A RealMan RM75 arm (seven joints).
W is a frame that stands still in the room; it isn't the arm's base.
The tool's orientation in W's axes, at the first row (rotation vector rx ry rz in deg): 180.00 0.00 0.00
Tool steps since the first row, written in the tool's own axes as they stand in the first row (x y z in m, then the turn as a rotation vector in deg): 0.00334 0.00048 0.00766 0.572 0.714 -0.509; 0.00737 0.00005 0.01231 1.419 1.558 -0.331; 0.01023 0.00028 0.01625 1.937 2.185 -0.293; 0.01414 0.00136 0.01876 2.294 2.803 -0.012; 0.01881 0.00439 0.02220 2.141 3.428 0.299; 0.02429 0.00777 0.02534 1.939 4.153 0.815; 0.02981 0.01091 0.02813 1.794 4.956 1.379; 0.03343 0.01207 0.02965 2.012 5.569 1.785
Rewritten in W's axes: 0.00334 -0.00048 -0.00766 0.572 -0.714 0.509; 0.00737 -0.00005 -0.01231 1.419 -1.558 0.331; 0.01023 -0.00028 -0.01625 1.937 -2.185 0.293; 0.01414 -0.00136 -0.01876 2.294 -2.803 0.012; 0.01881 -0.00439 -0.02220 2.141 -3.428 -0.299; 0.02429 -0.00777 -0.02534 1.939 -4.153 -0.815; 0.02981 -0.01091 -0.02813 1.794 -4.956 -1.379; 0.03343 -0.01207 -0.02965 2.012 -5.569 -1.785
